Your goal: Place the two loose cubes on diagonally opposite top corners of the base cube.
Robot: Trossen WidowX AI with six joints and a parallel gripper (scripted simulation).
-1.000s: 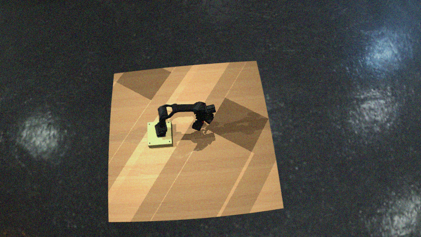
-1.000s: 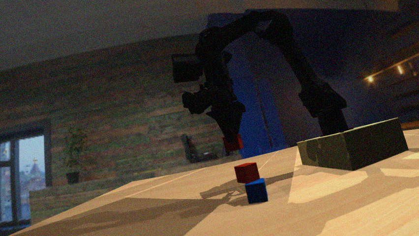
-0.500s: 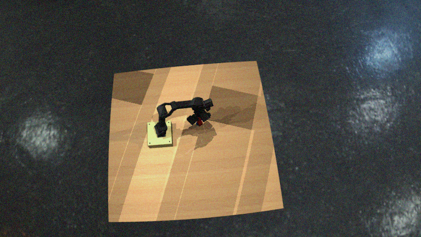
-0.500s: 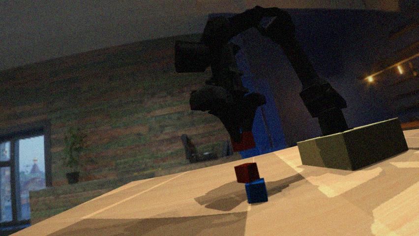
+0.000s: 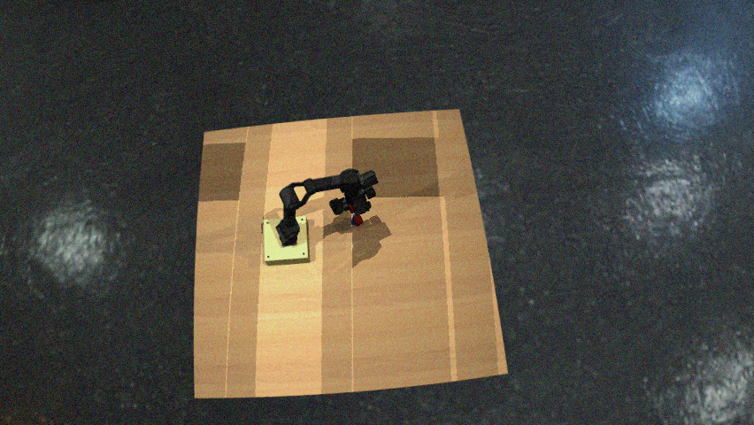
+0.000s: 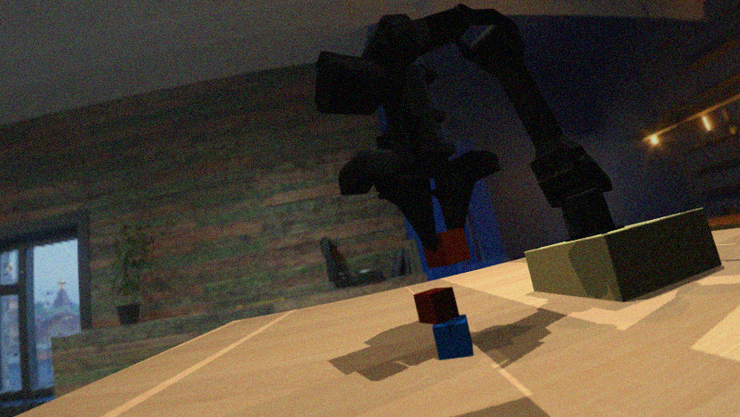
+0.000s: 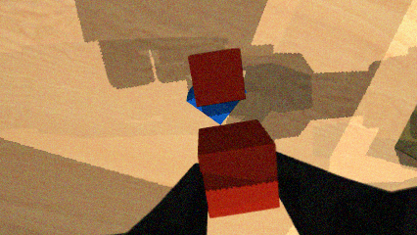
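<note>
Right now the blue cube is 10 mm ahead of my gripper tip, 20 mm to the right of it and 100 mm below it.
</note>
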